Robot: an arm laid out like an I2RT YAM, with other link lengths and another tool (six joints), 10 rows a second.
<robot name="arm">
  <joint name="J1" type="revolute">
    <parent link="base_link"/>
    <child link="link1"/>
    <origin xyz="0 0 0.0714"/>
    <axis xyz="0 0 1"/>
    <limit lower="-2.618" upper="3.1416"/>
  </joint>
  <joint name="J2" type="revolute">
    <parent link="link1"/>
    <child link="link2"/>
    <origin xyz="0.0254 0.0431 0.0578" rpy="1.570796 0 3.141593"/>
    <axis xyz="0 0 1"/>
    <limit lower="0" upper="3.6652"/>
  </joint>
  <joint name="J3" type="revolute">
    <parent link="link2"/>
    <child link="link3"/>
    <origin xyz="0.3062 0 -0.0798" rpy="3.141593 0 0"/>
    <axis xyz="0 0 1"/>
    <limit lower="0" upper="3.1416"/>
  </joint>
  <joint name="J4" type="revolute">
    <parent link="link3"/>
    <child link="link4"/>
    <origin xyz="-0.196 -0.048 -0.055" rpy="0 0 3.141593"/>
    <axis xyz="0 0 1"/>
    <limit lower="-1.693" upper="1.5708"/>
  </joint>
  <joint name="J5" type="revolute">
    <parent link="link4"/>
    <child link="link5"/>
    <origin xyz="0.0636 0.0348 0.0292" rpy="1.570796 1.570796 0"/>
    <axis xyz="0 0 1"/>
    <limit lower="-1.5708" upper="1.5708"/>
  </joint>
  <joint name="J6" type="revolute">
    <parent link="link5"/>
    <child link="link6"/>
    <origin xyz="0 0.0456 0.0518" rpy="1.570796 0 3.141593"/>
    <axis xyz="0 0 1"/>
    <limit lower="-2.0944" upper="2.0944"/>
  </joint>
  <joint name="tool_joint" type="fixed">
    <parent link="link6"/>
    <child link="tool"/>
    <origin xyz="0.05 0.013 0.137" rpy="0.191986 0 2.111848"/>
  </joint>
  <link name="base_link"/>
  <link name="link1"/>
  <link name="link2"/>
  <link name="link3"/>
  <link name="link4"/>
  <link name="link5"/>
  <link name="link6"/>
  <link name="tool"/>
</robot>
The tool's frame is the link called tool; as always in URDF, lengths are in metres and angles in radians.
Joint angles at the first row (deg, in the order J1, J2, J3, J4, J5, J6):
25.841, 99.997, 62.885, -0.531, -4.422, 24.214
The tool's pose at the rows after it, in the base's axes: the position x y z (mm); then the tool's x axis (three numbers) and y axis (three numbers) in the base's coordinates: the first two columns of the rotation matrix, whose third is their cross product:
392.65 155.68 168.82 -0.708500 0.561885 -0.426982 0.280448 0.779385 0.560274
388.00 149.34 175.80 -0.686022 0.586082 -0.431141 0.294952 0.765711 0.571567
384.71 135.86 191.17 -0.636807 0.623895 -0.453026 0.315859 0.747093 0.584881
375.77 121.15 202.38 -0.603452 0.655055 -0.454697 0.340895 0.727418 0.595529
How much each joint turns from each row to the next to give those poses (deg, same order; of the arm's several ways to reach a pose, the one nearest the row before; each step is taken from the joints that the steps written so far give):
1.171, -2.912, -2.151, 0.656, 0.873, 0.269
-0.013, -1.975, -1.045, 0.075, 1.259, 1.061
-0.307, -3.000, -0.578, -0.491, 2.788, 0.966
-0.813, -3.351, -0.793, -1.730, 1.328, 1.050

